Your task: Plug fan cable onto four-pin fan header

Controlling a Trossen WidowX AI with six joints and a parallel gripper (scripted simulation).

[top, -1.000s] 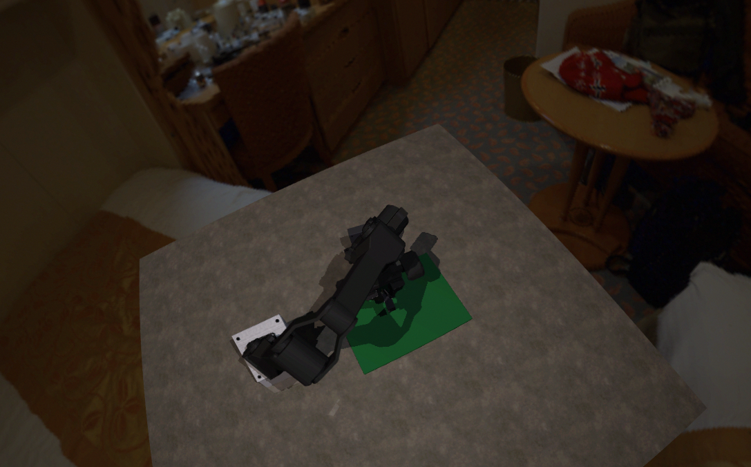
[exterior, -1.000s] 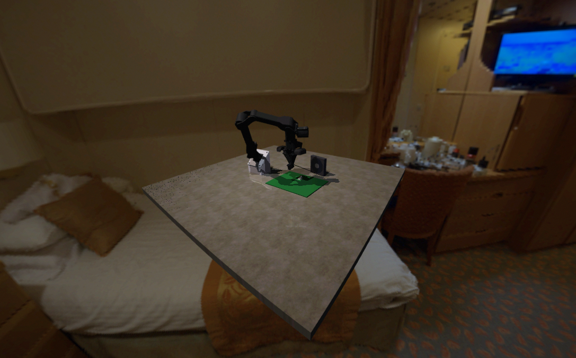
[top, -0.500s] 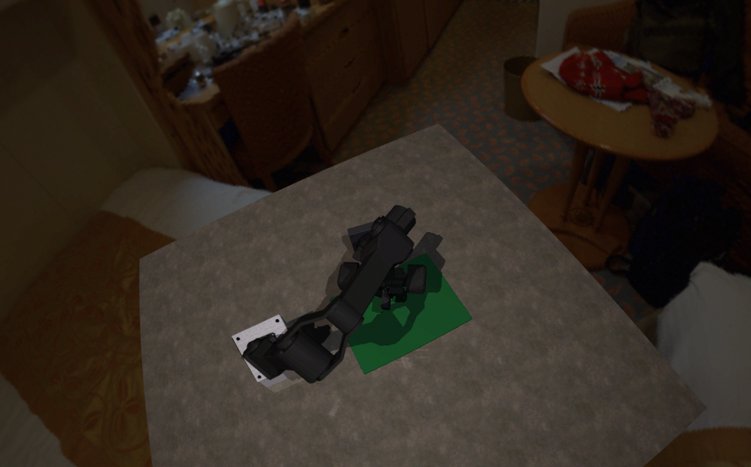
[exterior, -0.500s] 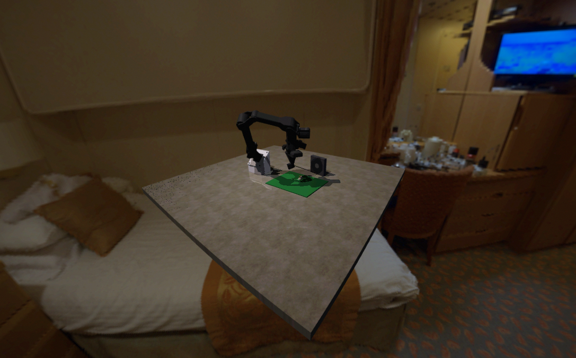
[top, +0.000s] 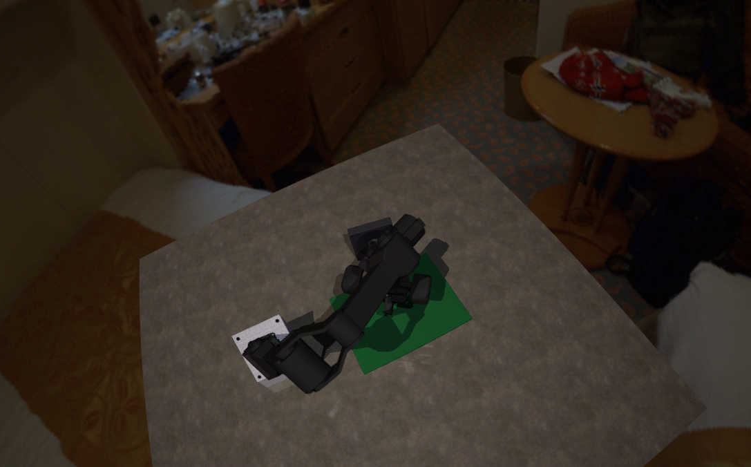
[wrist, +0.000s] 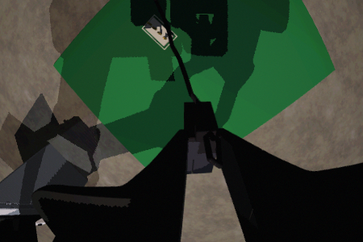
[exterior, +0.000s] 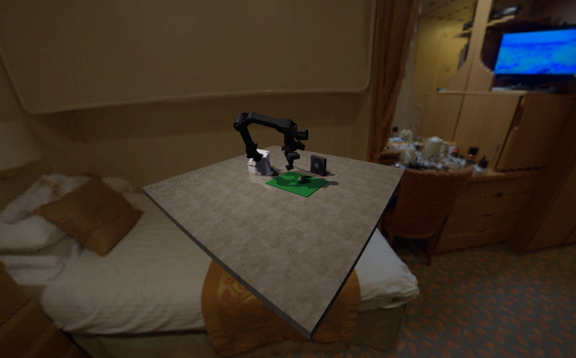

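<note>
My gripper tip is now 20 mm short of the green board, 30 mm to the right of it and 130 mm above it. Also, from my gripper tip: white four-pin header: 10 mm ahead, 80 mm to the left, 120 mm below; then black fan: 50 mm ahead, 220 mm to the left, 60 mm below; then black plug: 10 mm behind, 10 mm to the right, 10 mm below.
</note>
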